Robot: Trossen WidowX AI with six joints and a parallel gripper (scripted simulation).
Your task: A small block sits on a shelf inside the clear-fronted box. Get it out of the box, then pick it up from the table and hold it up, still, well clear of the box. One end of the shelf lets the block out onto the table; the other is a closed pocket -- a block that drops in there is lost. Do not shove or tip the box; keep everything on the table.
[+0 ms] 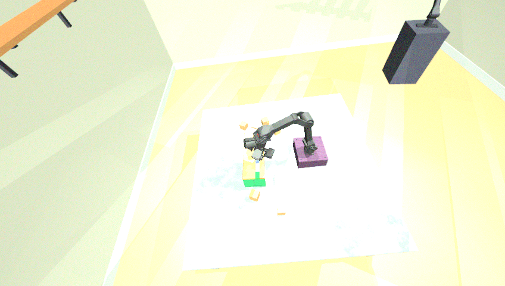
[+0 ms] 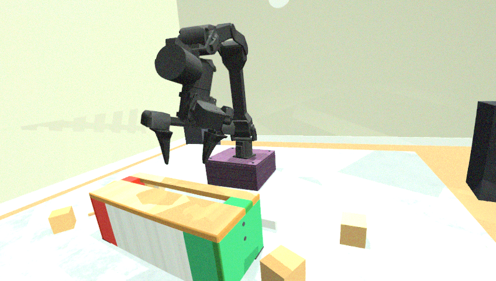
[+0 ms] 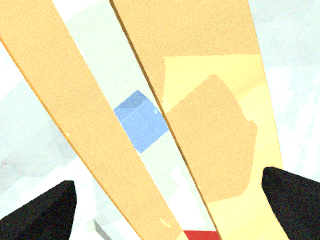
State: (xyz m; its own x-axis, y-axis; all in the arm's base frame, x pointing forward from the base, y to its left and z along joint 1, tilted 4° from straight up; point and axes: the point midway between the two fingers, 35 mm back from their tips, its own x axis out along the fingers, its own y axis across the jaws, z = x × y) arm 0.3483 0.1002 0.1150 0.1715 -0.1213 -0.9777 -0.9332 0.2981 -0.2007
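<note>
My gripper tip is now 10 cm above the blue block, 1 cm to the left of it and 1 cm short of it. Round my gripper tip: long box 13 cm below, 4 cm to the right; thin stick 36 cm to the right, 19 cm below, 1 cm ahead.
</note>
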